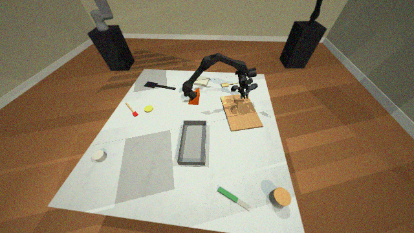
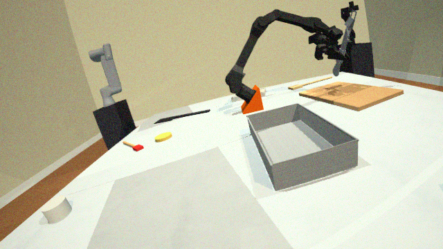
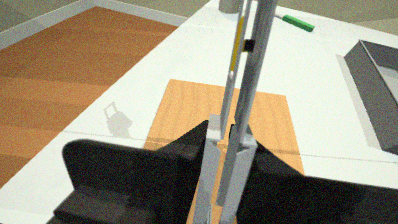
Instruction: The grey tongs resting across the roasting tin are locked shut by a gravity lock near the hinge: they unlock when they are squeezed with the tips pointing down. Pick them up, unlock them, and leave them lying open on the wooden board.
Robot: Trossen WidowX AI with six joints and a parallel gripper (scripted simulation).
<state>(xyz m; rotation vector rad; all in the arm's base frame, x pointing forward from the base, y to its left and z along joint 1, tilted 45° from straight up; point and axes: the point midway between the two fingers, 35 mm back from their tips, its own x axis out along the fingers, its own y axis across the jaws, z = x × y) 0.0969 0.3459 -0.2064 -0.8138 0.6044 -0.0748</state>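
Right now the wooden board is 2 cm to the right of my gripper tip and 13 cm below it. Round my gripper tip: black lock piece 1 cm behind, 6 cm above; white block 39 cm behind, 37 cm to the right, 13 cm below; grey roasting tin 29 cm ahead, 37 cm to the right, 11 cm below.
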